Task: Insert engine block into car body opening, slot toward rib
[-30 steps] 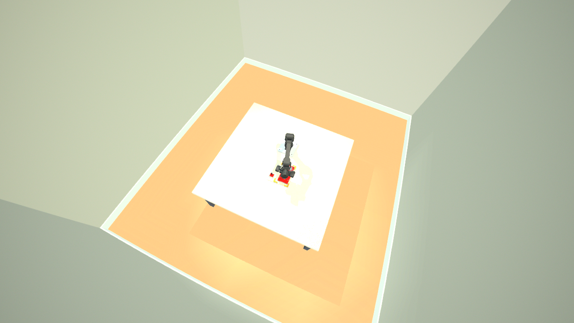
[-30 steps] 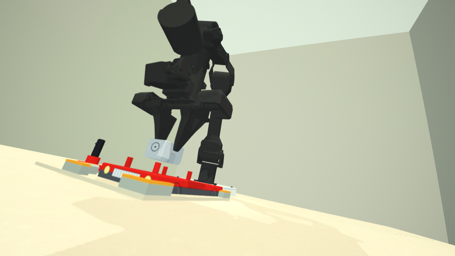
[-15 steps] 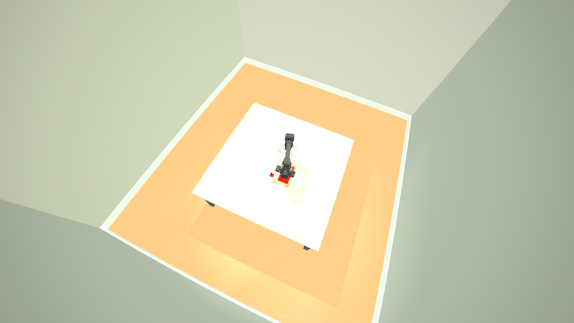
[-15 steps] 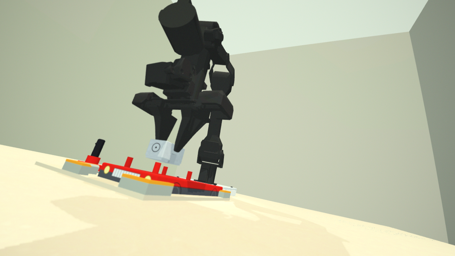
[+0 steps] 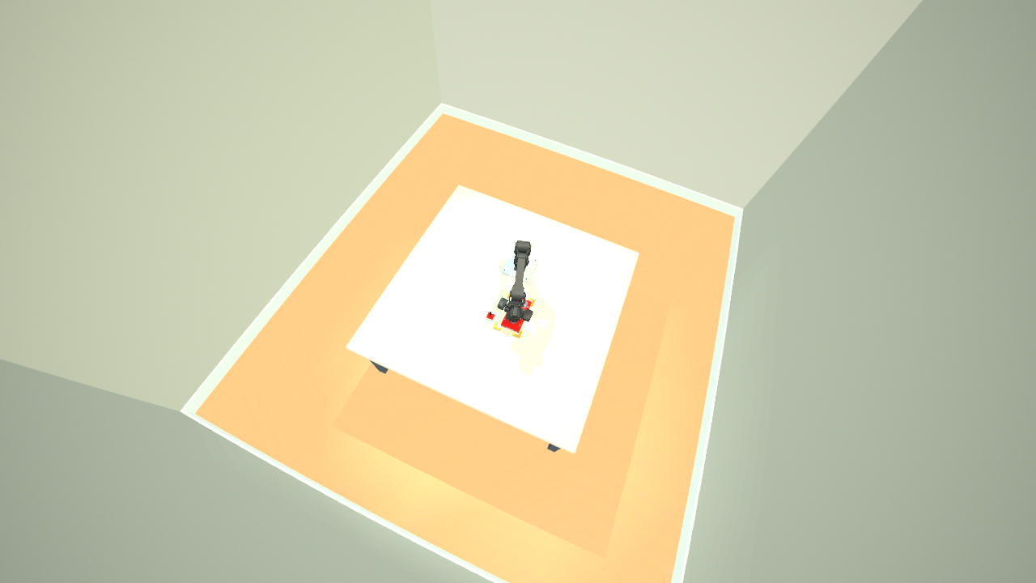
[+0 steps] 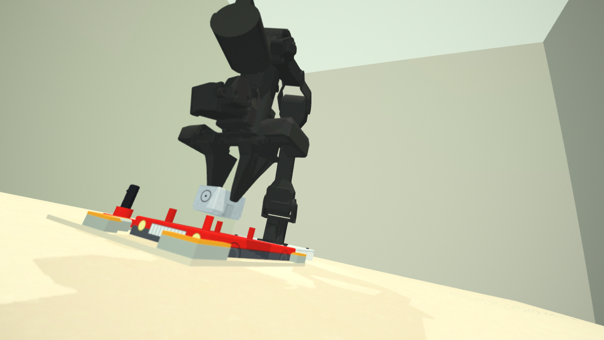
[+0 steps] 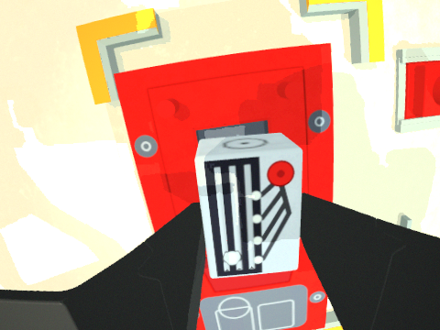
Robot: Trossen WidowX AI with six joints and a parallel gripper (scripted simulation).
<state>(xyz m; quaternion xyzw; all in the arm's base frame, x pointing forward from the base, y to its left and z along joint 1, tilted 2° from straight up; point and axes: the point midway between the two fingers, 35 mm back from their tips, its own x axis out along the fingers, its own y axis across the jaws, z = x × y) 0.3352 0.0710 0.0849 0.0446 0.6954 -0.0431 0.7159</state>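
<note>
Now: gripper tip 1 cm above the engine block.
</note>
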